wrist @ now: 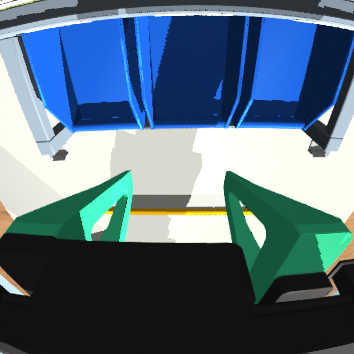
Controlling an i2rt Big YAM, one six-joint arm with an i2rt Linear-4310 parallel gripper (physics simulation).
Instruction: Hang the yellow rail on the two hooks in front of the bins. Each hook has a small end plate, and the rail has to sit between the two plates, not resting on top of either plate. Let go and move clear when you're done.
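Places are measured from the arm's base along level axes (x ahead, y left, z up), in centimetres.
Where they show: gripper, fingertip midpoint: [177, 178].
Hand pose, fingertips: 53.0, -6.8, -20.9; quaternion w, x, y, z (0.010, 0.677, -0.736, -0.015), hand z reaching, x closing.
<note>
Each offset is from my fingertips to the top centre of the thing, as dx, dy, dz. "spot": to the spot under its first point. Level surfaces: height alone.
The yellow rail {-22.9, +1.3, -17.8} [175, 212] shows as a thin strip running left to right across the wrist view, on the white surface, with a dark shadow band along its far side. My gripper [177, 178] is open and empty, its two green fingers wide apart. The rail's middle shows in the gap between the fingers, nearer the base of the fingers than their tips; its ends are partly hidden behind the fingers. Two dark hooks show at the feet of the bin frame: the left hook {spot: -4.5, +16.8, -12.5} [60, 155] and the right hook {spot: -6.5, -19.2, -12.9} [317, 150]. Their end plates are too small to make out.
Three blue bins {+6.1, +9.6, -10.7} [102, 70] {+5.5, -1.6, -10.7} [192, 75] {+4.8, -12.8, -10.7} [282, 65] stand side by side beyond the rail. Grey frame posts [27, 95] [344, 120] flank them, and a grey bar crosses the top. A shadow falls on the white table {dz -18.8} [230, 165]. Brown wood shows at both side edges.
</note>
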